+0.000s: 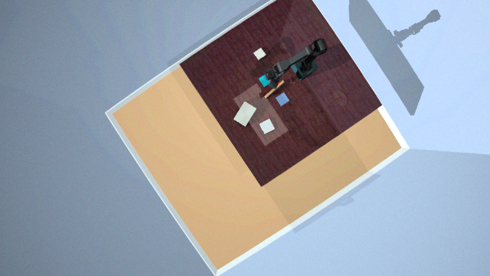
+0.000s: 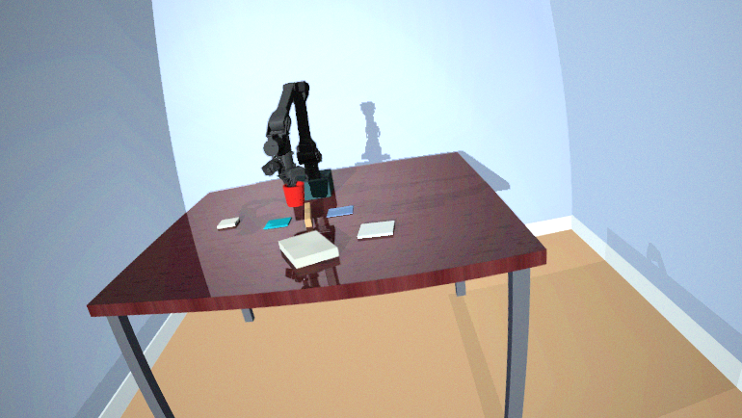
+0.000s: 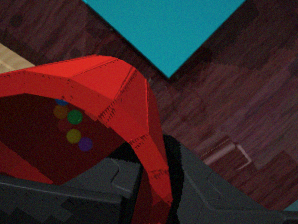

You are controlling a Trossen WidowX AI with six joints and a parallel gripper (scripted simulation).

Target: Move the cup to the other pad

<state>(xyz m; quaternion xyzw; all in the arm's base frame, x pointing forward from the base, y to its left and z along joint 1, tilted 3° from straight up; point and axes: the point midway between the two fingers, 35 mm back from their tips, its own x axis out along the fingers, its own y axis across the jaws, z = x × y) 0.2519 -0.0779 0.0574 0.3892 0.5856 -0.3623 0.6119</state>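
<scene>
My gripper tip is now 90 mm above the cyan pad, 60 mm to the left of it and 30 mm short of it. Round my gripper tip: wooden stick: 80 mm below, 50 mm to the left, 30 mm ahead; then blue pad: 160 mm to the left, 90 mm below, 30 mm ahead; then red cup: 30 mm ahead, 10 mm to the left.
</scene>
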